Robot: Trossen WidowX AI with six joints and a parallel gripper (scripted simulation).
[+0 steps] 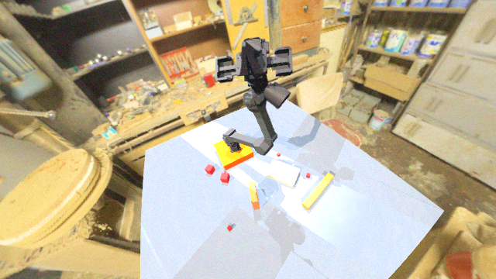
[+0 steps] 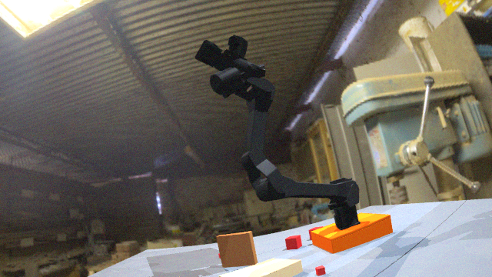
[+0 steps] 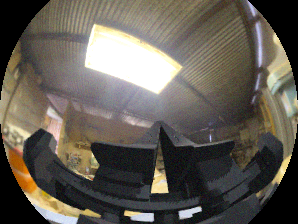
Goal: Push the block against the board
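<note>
Now: gripper tip 20 mm short of the orange-brown square block, 60 mm to the left of it and 600 mm above it. From my gripper tip the other things lie so: pale block: 70 mm behind, 120 mm to the left, 640 mm below; long yellow-orange bar: 90 mm ahead, 240 mm to the left, 640 mm below.
</note>
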